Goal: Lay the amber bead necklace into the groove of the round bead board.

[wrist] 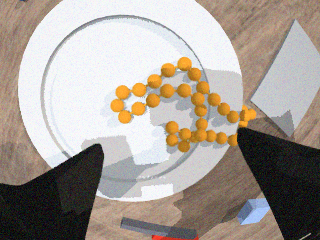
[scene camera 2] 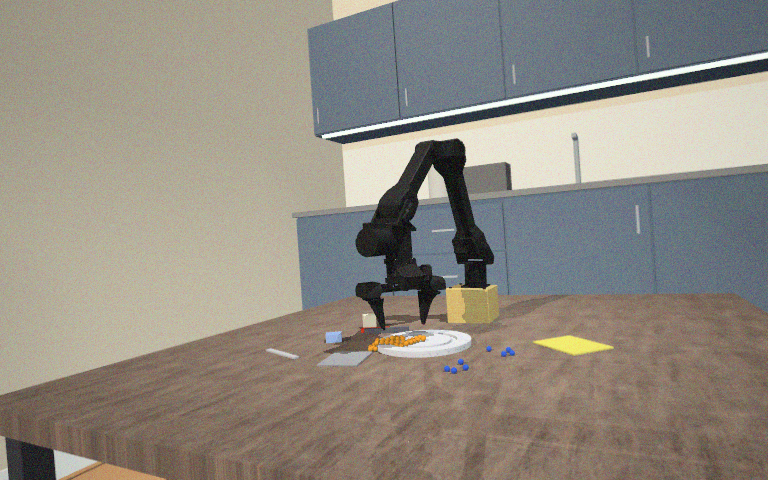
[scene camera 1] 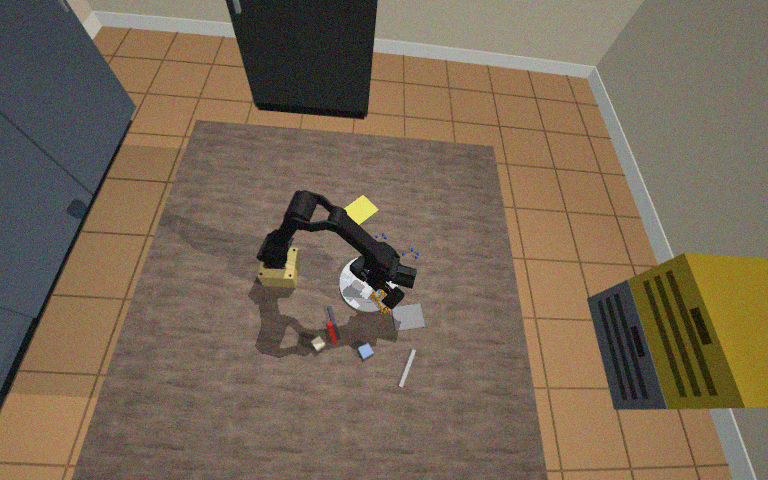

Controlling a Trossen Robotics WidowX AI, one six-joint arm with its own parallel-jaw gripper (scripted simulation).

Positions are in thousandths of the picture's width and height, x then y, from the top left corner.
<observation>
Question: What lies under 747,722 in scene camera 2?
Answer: A yellow sheet.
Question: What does my gripper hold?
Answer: Nothing.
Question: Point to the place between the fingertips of my gripper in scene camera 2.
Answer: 525,682
</observation>
